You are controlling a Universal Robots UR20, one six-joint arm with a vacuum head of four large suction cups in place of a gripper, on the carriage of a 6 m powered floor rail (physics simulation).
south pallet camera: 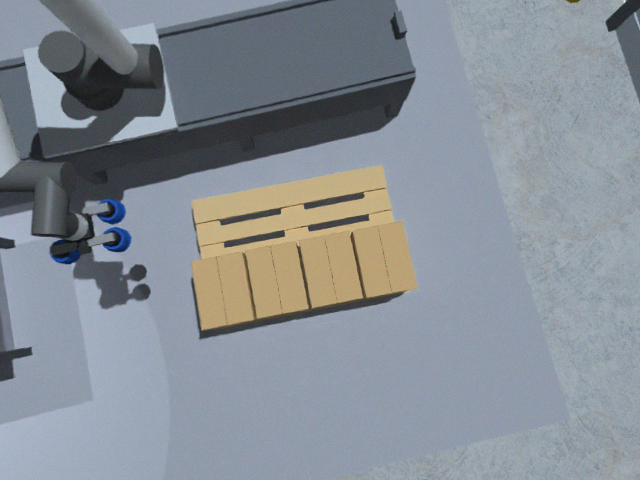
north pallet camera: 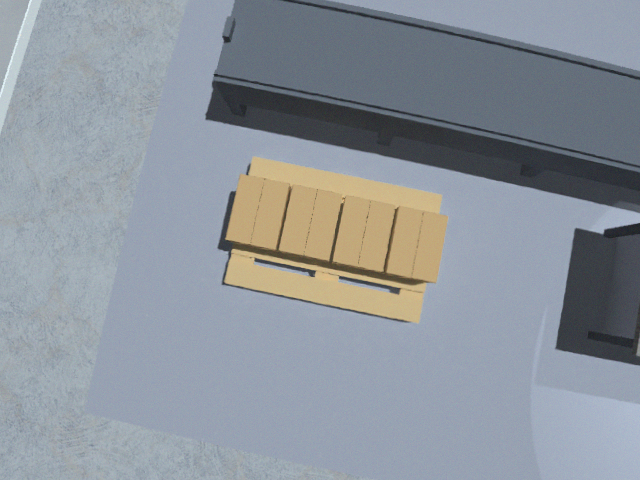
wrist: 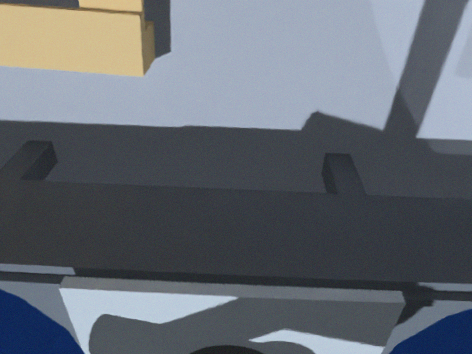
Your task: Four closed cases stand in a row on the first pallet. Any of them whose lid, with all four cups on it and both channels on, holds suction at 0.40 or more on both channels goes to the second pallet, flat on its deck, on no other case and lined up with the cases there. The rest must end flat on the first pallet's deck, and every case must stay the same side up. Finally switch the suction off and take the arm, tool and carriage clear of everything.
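Frame: origin at the arm's base, x ahead, y left, z up, level; centimetres.
Where they show: hand at its tool point: (wrist: 236, 252); arm's base at its link origin: (south pallet camera: 100, 88).
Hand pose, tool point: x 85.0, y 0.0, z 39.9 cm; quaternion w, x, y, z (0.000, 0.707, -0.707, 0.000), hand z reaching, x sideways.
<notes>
Each offset is from my tool point to the top centre of the thing.
Two pallets show, and I cannot tell which is the first. On the north pallet (north pallet camera: 320, 298) stand four closed tan cases in a row: one (north pallet camera: 271, 217), a second (north pallet camera: 297, 222), a third (north pallet camera: 351, 229) and a fourth (north pallet camera: 429, 248). On the south pallet (south pallet camera: 289, 193) (wrist: 70, 42) stand four alike, side by side: one {dz -57.8, dx +33.2, dy +36.3 cm} (south pallet camera: 235, 289), a second {dz -57.8, dx +34.4, dy +66.6 cm} (south pallet camera: 289, 279), a third {dz -57.8, dx +35.8, dy +96.8 cm} (south pallet camera: 341, 268) and a fourth {dz -57.8, dx +37.5, dy +127.1 cm} (south pallet camera: 395, 258). All look flat, with narrow gaps. My suction gripper (south pallet camera: 90, 230) hangs left of the south pallet, open, with no case on it; three blue cups show.
The dark rail (north pallet camera: 413, 67) (south pallet camera: 289, 67) (wrist: 225, 225) runs behind both pallets. The white carriage (south pallet camera: 51, 113) (wrist: 115, 300) bears the arm (south pallet camera: 98, 36). A dark-barred structure (north pallet camera: 610, 338) (south pallet camera: 15, 353) stands between the pallets, partly in view. Rail legs stand near the pallets' rail side.
</notes>
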